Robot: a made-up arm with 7 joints. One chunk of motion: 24 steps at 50 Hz.
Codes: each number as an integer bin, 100 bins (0 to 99) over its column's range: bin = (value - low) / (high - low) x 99, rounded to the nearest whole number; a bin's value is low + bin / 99 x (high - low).
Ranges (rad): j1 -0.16..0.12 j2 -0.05..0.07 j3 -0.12..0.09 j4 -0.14..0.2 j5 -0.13..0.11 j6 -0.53..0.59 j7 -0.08..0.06
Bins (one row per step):
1: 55 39 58 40 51 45 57
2: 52 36 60 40 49 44 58
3: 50 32 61 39 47 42 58
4: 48 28 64 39 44 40 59
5: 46 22 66 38 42 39 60
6: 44 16 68 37 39 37 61
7: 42 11 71 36 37 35 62
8: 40 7 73 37 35 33 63
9: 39 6 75 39 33 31 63
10: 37 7 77 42 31 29 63
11: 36 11 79 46 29 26 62
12: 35 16 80 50 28 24 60
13: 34 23 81 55 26 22 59
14: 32 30 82 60 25 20 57
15: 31 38 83 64 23 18 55
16: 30 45 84 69 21 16 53
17: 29 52 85 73 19 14 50
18: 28 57 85 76 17 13 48
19: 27 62 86 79 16 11 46
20: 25 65 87 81 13 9 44
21: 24 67 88 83 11 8 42
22: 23 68 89 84 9 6 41
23: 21 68 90 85 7 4 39
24: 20 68 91 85 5 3 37
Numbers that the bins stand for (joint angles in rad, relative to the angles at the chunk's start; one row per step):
1: -0.0044 -0.0027 0.0030 -0.0026 -0.0064 -0.0209 0.0006
2: -0.0129 -0.0064 0.0073 -0.0026 -0.0112 -0.0322 0.0020
3: -0.0186 -0.0112 0.0094 -0.0061 -0.0161 -0.0548 0.0020
4: -0.0242 -0.0161 0.0158 -0.0061 -0.0233 -0.0775 0.0034
5: -0.0299 -0.0233 0.0200 -0.0095 -0.0282 -0.0888 0.0048
6: -0.0356 -0.0306 0.0242 -0.0129 -0.0355 -0.1114 0.0063
7: -0.0412 -0.0367 0.0306 -0.0164 -0.0403 -0.1340 0.0077
8: -0.0469 -0.0415 0.0348 -0.0129 -0.0452 -0.1567 0.0091
9: -0.0497 -0.0427 0.0391 -0.0061 -0.0500 -0.1793 0.0091
10: -0.0554 -0.0415 0.0433 0.0042 -0.0548 -0.2019 0.0091
11: -0.0582 -0.0367 0.0476 0.0180 -0.0597 -0.2359 0.0077
12: -0.0610 -0.0306 0.0497 0.0317 -0.0621 -0.2585 0.0048
13: -0.0638 -0.0221 0.0518 0.0489 -0.0670 -0.2811 0.0034
14: -0.0695 -0.0136 0.0539 0.0661 -0.0694 -0.3037 0.0006
15: -0.0723 -0.0039 0.0561 0.0798 -0.0742 -0.3264 -0.0022
16: -0.0752 0.0045 0.0582 0.0970 -0.0791 -0.3490 -0.0051
17: -0.0780 0.0130 0.0603 0.1107 -0.0839 -0.3716 -0.0093
18: -0.0808 0.0191 0.0603 0.1210 -0.0888 -0.3829 -0.0121
19: -0.0836 0.0252 0.0624 0.1313 -0.0912 -0.4056 -0.0149
20: -0.0893 0.0288 0.0645 0.1382 -0.0985 -0.4282 -0.0178
21: -0.0921 0.0312 0.0667 0.1451 -0.1033 -0.4395 -0.0206
22: -0.0949 0.0324 0.0688 0.1485 -0.1082 -0.4621 -0.0220
23: -0.1006 0.0324 0.0709 0.1519 -0.1130 -0.4847 -0.0248
24: -0.1034 0.0324 0.0730 0.1519 -0.1179 -0.4961 -0.0277

